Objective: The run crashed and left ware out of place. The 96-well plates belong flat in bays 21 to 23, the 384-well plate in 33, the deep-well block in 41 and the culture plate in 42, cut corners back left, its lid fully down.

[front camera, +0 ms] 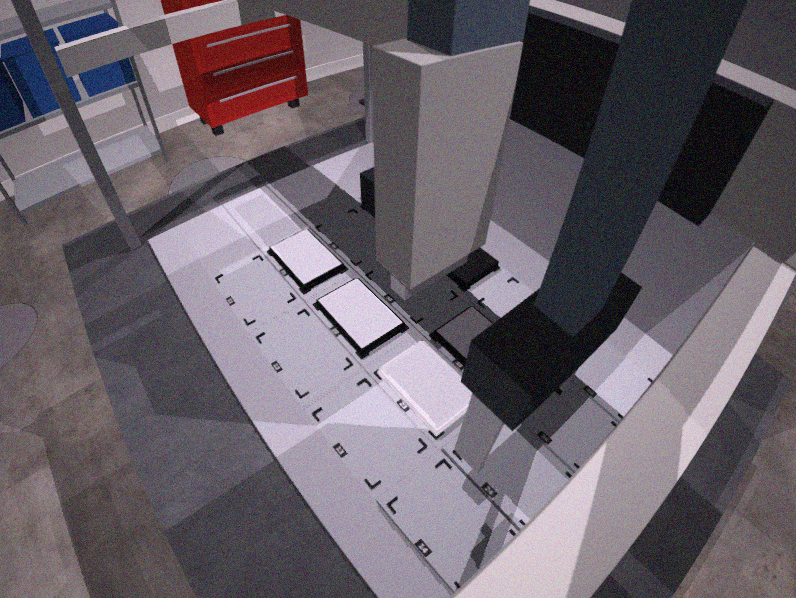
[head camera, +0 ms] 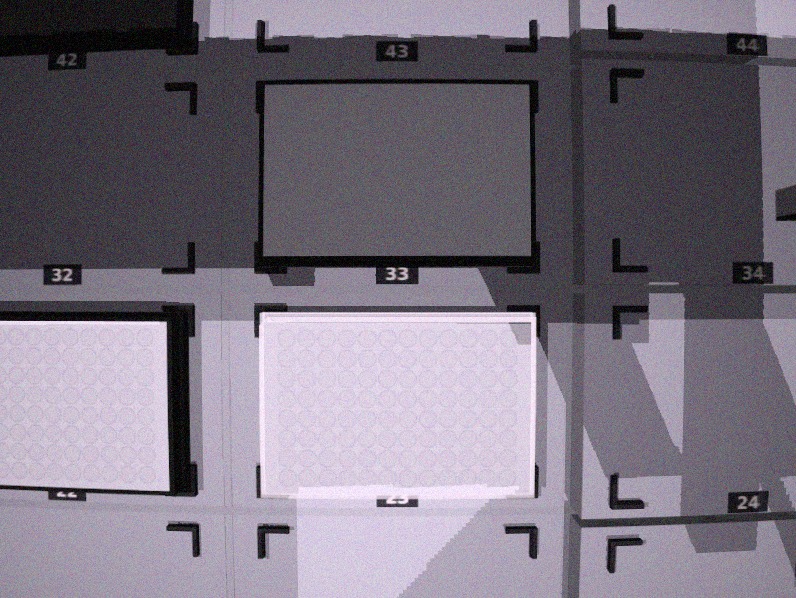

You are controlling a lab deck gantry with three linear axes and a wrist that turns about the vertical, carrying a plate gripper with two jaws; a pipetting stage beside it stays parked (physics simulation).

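Seen in the pictures: robot's base, origin of its link: (front camera: 217,278).
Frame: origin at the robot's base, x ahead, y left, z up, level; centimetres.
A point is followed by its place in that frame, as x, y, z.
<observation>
My gripper (front camera: 514,428) @(52.2, 15.5, 9.5) hangs above the right part of the deck; its near jaw stands at the body's near end, the far one is hidden. It looks open, with no ware seen in it. In the front view, two black-skirted 96-well plates (front camera: 305,257) @(7.0, 14.7, 1.4) (front camera: 361,315) @(23.8, 14.8, 1.4) lie flat in bays 21 and 22; bay 22's plate also shows in the head view (head camera: 77,405) @(24.5, 15.0, 1.4). An all-pale plate (front camera: 427,386) @(39.6, 14.4, 1.4) (head camera: 397,405) @(39.2, 15.2, 1.4) lies flat in 23. A grey-topped plate (front camera: 468,329) @(36.1, 25.8, 1.4) (head camera: 397,170) @(39.2, 25.6, 1.4) lies inside 33's marks, wells not discernible. Black ware (front camera: 474,265) @(27.1, 36.4, 1.6) (head camera: 83,19) @(24.7, 32.9, 1.7) is in 42; cut corners cannot be told. Bay 41 is hidden.
The beige pipetting stage (front camera: 444,160) stands over the back left of the deck and hides part of it. A pale wall (front camera: 643,463) @(62.2, 1.7, 40.0) runs along the right edge. A grey post (front camera: 83,128) @(-20.7, -9.6, 26.0) stands at the left. A red drawer cabinet (front camera: 247,70) is beyond the deck.
</observation>
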